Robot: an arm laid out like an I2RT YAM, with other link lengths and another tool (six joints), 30 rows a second.
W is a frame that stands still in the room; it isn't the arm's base.
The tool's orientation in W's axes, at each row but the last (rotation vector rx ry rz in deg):
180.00, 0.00, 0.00
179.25, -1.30, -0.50
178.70, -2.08, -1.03
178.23, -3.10, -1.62
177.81, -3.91, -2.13
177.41, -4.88, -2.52
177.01, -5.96, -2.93
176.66, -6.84, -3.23
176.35, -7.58, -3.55
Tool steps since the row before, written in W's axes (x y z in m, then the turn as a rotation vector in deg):
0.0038, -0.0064, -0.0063, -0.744, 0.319, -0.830
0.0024, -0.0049, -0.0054, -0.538, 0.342, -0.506
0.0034, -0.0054, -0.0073, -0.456, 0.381, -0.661
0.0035, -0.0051, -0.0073, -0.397, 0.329, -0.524
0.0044, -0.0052, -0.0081, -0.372, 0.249, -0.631
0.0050, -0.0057, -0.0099, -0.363, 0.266, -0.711
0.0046, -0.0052, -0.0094, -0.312, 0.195, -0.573
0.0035, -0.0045, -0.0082, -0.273, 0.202, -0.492
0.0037, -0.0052, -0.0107, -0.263, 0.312, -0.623
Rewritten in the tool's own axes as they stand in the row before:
0.0038, 0.0064, 0.0063, -0.744, -0.319, 0.830
0.0025, 0.0048, 0.0054, -0.540, -0.341, 0.505
0.0036, 0.0052, 0.0074, -0.457, -0.385, 0.658
0.0038, 0.0048, 0.0074, -0.399, -0.331, 0.521
0.0048, 0.0047, 0.0082, -0.368, -0.256, 0.630
0.0056, 0.0050, 0.0100, -0.358, -0.277, 0.709
0.0052, 0.0044, 0.0095, -0.306, -0.203, 0.573
0.0041, 0.0037, 0.0083, -0.271, -0.208, 0.491
0.0045, 0.0042, 0.0108, -0.266, -0.327, 0.614

